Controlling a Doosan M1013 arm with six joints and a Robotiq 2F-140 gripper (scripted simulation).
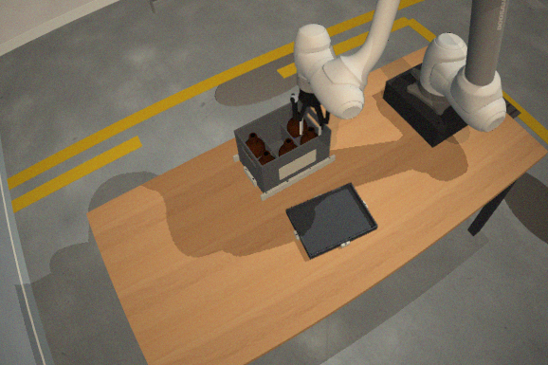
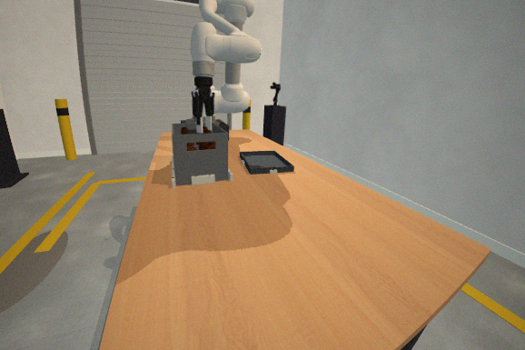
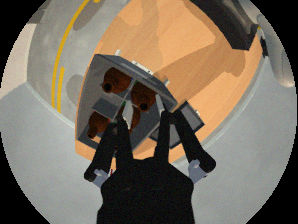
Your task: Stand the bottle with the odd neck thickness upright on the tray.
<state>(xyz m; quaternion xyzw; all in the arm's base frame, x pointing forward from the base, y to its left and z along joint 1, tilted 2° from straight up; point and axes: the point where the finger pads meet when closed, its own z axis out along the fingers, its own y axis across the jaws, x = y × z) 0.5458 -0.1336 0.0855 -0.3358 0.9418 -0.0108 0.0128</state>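
The glass bottle is 9 cm below my hand, 9 cm ahead of it and 1 cm to the right of it. Also, from my hand: dark tray 25 cm to the left, 16 cm below, 11 cm ahead; grey crate 9 cm below, 8 cm ahead, 5 cm to the right.
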